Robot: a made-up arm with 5 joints.
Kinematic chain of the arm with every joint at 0, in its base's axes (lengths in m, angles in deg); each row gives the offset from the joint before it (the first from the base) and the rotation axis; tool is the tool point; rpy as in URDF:
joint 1: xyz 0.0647 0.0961 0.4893 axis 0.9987 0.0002 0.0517
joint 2: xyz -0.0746 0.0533 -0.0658 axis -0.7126 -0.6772 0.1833
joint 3: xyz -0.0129 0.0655 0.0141 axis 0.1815 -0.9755 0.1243
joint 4: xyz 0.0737 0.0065 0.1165 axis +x
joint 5: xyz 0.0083 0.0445 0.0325 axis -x
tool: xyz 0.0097 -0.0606 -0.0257 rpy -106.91 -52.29 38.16
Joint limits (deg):
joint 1: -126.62..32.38
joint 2: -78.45..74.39
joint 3: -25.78..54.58
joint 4: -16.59..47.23
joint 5: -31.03..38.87
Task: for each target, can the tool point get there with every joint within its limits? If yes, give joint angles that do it. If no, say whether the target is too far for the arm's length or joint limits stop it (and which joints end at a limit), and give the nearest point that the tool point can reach.
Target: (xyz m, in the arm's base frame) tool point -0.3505 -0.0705 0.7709
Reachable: no: too far | nearest point -0.1172 0.1158 0.6366 | short by 0.327 m
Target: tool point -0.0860 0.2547 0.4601
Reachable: yes | joints -39.61 25.70 40.00 -0.28 14.73
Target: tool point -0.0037 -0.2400 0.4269
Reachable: no: joint limits stop it (at a limit: joint 1, joint 2, joint 4, joint 5) | nearest point -0.0182 -0.0773 0.3369 | short by 0.186 m
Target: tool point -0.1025 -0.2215 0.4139
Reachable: no: joint limits stop it (at a limit: joint 1, joint 2, joint 4, joint 5) | nearest point -0.1216 -0.0784 0.3777 | short by 0.149 m
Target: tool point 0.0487 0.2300 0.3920
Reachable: yes | joints -75.51 11.82 1.75 6.68 29.44
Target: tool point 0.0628 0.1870 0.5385
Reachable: yes | joints -48.40 -29.69 27.44 4.51 16.31
